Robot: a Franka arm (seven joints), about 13 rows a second.
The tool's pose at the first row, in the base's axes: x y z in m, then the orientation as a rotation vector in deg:
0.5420, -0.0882, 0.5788, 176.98, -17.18, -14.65
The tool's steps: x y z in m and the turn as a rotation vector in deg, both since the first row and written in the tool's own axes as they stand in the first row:
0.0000, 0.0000, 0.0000, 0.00, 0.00, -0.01
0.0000, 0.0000, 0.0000, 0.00, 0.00, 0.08
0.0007, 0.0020, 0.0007, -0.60, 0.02, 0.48
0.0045, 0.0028, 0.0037, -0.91, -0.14, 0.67
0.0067, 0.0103, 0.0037, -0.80, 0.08, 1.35
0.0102, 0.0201, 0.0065, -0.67, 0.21, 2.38
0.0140, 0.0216, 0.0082, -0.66, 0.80, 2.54
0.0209, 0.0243, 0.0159, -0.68, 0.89, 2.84
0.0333, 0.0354, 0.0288, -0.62, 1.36, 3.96
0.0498, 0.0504, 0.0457, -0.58, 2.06, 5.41
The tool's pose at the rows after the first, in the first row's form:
0.5420, -0.0882, 0.5788, 176.98, -17.16, -14.65
0.5420, -0.0882, 0.5788, 176.96, -17.30, -14.65
0.5422, -0.0903, 0.5781, 176.28, -17.78, -14.65
0.5452, -0.0919, 0.5746, 175.92, -18.01, -14.91
0.5459, -0.0996, 0.5745, 175.88, -19.06, -14.54
0.5470, -0.1100, 0.5716, 175.75, -20.66, -14.30
0.5501, -0.1122, 0.5694, 175.73, -20.89, -13.39
0.5550, -0.1163, 0.5608, 175.64, -21.34, -13.24
0.5628, -0.1297, 0.5466, 175.40, -23.04, -12.47
0.5731, -0.1478, 0.5279, 175.03, -25.22, -11.35

